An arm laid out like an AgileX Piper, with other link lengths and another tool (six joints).
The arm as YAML. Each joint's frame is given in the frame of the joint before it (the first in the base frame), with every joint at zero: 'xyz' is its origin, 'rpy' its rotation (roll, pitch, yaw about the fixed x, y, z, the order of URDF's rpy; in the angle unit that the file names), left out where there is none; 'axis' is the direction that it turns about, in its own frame. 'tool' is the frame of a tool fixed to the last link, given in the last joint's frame.
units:
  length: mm
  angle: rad
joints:
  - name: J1
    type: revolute
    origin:
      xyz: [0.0, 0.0, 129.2]
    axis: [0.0, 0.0, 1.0]
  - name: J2
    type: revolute
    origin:
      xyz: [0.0, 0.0, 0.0]
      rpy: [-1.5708, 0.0, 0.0]
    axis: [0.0, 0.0, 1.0]
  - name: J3
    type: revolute
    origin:
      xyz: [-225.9, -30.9, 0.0]
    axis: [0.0, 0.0, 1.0]
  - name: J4
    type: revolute
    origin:
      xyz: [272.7, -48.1, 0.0]
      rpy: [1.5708, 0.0, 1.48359]
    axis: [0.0, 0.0, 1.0]
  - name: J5
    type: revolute
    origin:
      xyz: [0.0, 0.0, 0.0]
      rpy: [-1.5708, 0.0, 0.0]
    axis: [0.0, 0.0, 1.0]
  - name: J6
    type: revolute
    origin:
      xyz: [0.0, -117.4, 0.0]
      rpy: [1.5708, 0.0, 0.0]
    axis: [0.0, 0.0, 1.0]
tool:
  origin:
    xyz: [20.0, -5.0, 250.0]
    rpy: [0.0, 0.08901, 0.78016]
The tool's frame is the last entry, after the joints.
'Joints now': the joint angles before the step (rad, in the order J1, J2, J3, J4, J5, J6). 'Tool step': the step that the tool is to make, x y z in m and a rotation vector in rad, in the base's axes. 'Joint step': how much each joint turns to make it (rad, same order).
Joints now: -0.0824, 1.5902, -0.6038, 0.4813, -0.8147, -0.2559
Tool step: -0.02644, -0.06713, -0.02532, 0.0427, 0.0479, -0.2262
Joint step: 0.0000, 0.0845, -0.0901, 0.3149, -0.0206, -0.1674
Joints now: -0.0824, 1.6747, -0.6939, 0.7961, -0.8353, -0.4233
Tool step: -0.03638, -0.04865, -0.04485, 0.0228, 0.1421, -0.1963
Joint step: 0.0001, 0.1108, -0.1290, 0.3395, -0.0035, -0.2679
